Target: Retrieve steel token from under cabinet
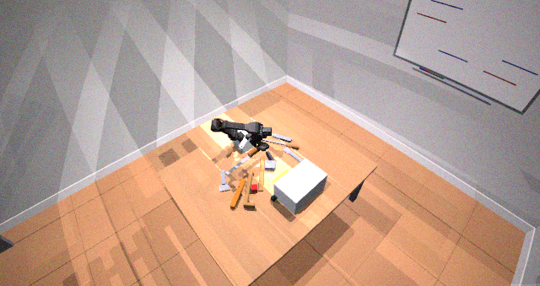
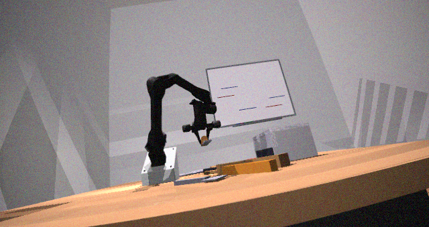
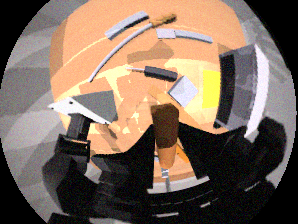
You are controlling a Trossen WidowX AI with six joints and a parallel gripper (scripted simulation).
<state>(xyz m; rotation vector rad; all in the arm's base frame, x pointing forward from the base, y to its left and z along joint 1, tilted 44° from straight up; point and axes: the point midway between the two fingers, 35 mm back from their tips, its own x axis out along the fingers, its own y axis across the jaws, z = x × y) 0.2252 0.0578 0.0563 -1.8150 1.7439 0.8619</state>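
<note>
The grey block is 130 mm below my gripper tip, 90 mm ahead of it and 40 mm to the left of it. From my gripper tip the other things lie so: orange bar: 270 mm to the right, 140 mm ahead, 130 mm below; then thin wooden stick: 140 mm below, 100 mm ahead, 40 mm to the right; then red block: 180 mm ahead, 160 mm to the right, 120 mm below.
</note>
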